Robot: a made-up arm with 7 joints.
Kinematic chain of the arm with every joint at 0, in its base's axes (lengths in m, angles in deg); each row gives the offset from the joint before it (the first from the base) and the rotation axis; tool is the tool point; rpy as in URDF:
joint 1: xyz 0 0 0 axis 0.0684 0.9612 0.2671
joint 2: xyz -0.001 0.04 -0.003 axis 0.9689 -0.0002 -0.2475
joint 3: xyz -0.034 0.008 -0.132 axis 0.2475 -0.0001 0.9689
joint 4: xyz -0.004 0 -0.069 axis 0.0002 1 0
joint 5: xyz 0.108 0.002 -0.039 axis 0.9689 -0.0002 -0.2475
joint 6: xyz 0.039 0 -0.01 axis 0.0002 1 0
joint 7: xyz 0.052 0 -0.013 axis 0.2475 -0.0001 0.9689
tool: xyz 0 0 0 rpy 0 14.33 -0.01
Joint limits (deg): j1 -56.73..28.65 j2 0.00..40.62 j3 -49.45..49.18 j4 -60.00..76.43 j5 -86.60..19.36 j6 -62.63..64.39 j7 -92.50..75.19
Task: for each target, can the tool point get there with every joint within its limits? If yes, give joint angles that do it. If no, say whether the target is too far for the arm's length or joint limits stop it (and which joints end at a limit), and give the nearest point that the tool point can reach.
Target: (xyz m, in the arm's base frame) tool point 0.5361 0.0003 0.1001
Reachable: no: too far | nearest point 0.3350 0.0454 -0.0248 | short by 0.241 m
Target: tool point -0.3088 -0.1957 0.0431
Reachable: no: joint limits stop it (at a limit: joint 1, joint 3, joint 4, joint 5, joint 6) | nearest point -0.0226 -0.0480 -0.0929 | short by 0.350 m
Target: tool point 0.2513 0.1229 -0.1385
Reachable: yes | joints -26.51 12.23 9.58 -1.86 -69.24 -35.43 -67.58
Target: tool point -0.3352 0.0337 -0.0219
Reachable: no: joint limits stop it (at a limit: joint 1, joint 3, joint 4, joint 6) | nearest point -0.2819 0.0767 -0.2706 | short by 0.258 m
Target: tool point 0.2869 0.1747 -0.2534
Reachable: yes | joints -42.01 28.86 1.69 52.26 -35.42 32.02 -2.20
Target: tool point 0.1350 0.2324 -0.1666
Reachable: yes | joints 0.03 18.50 34.95 -8.23 -57.25 -12.09 57.52
